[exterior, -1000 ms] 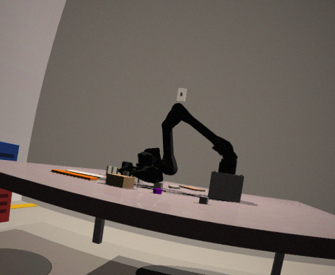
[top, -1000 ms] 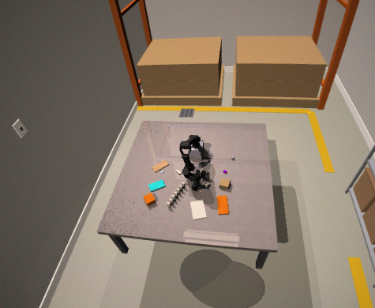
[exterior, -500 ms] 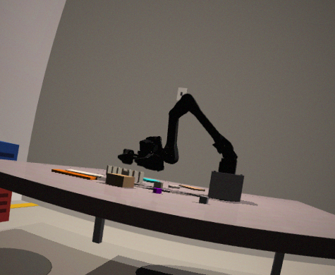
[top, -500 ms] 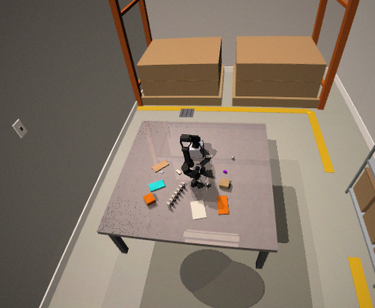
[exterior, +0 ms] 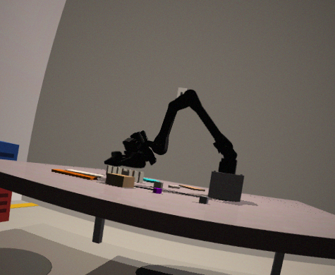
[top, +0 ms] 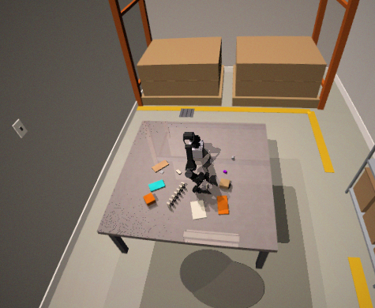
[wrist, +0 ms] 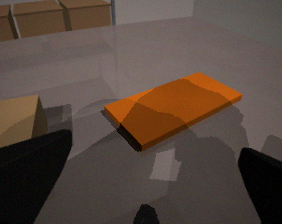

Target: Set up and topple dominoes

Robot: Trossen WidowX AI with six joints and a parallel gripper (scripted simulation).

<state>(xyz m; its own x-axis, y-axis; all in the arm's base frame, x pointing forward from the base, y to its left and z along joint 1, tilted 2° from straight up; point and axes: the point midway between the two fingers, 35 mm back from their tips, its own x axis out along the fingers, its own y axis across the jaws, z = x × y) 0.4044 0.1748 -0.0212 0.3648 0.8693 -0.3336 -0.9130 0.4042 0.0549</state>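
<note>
Right now the orange slab is 110 mm to the left of my gripper tip, 80 mm ahead of it and 60 mm below it. Also, from my gripper tip: brown box (110 mm behind, 100 mm to the left, 50 mm below); small purple piece (240 mm behind, 80 mm to the left, 60 mm below); cream sheet (160 mm ahead, 70 mm below, 60 mm to the right).
</note>
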